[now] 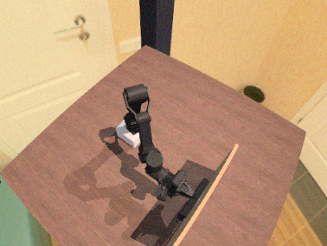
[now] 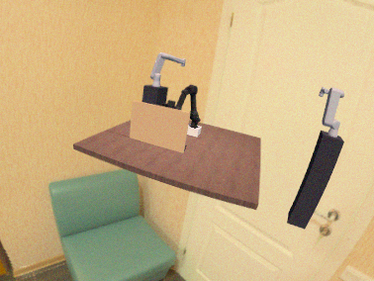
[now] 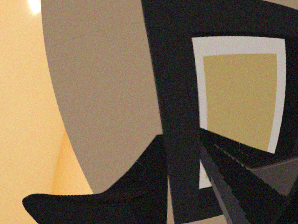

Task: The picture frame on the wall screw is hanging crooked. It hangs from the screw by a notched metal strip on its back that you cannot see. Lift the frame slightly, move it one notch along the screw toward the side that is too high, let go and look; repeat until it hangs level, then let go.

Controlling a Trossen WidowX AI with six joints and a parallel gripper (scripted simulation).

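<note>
The picture frame lies 50 mm below my gripper tip and 10 mm ahead of it. The rest, counted from my gripper tip: wall panel: 60 mm below, 20 mm ahead, 10 mm to the left.
</note>
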